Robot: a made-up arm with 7 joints. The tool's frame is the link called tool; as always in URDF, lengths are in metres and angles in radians. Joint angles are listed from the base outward. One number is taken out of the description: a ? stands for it. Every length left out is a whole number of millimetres.
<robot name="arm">
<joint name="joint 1" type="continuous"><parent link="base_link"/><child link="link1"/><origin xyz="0 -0.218 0.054" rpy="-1.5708 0 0"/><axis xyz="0 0 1"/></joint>
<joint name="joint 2" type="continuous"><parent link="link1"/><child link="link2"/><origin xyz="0.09 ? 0" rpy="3.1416 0 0"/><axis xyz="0 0 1"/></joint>
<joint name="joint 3" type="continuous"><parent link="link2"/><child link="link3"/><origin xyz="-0.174 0.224 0" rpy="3.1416 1.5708 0"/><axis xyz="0 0 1"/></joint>
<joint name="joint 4" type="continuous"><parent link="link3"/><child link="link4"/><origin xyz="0.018 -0.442 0" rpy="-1.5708 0 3.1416"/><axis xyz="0 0 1"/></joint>
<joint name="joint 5" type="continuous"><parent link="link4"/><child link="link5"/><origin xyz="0.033 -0.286 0" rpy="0 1.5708 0"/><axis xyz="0 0 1"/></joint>
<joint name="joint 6" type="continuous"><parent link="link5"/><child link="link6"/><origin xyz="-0.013 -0.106 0" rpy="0 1.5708 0"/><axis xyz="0 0 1"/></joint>
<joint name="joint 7" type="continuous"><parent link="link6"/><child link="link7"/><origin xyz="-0.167 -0.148 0" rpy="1.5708 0 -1.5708"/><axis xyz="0 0 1"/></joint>
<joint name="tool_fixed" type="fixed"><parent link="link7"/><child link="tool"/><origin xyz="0.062 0.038 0" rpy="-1.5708 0 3.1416"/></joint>
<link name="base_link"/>
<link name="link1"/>
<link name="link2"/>
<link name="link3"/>
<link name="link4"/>
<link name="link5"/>
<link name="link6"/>
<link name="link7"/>
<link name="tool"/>
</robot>
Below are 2 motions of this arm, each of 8 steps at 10 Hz.
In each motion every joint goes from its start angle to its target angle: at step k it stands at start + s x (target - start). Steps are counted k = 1, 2, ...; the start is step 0. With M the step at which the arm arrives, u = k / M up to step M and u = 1 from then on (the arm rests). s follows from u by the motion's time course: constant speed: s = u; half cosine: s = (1 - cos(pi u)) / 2; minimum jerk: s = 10 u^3 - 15 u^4 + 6 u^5.
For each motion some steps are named. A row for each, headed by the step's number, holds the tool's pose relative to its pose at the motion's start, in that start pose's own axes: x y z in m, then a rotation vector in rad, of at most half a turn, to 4 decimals.
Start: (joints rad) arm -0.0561 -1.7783 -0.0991 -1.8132 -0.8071 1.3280 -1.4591
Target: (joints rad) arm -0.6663 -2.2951 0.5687 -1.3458 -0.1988 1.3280 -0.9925
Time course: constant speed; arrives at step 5
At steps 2, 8:
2: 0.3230 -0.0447 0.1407 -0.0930 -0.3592 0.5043
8: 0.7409 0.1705 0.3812 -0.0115 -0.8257 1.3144

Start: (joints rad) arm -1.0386 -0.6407 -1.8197 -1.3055 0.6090 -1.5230 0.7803
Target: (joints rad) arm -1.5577 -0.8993 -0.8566 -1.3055 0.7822 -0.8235 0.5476
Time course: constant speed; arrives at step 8
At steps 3, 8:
3: -0.0516 0.1869 0.0412 -0.3828 0.0348 0.1862
8: -0.3201 0.4114 0.0032 -0.9760 -0.2403 0.3893

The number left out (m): 0.073
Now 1 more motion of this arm.
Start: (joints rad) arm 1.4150 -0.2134 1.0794 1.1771 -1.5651 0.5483 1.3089
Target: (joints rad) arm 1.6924 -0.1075 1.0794 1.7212 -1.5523 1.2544 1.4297
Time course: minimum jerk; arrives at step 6
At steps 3, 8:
3: 0.0574 -0.0764 -0.0207 -0.3599 -0.2877 0.1863
8: 0.1159 -0.1345 -0.0631 -0.6663 -0.6690 0.3109

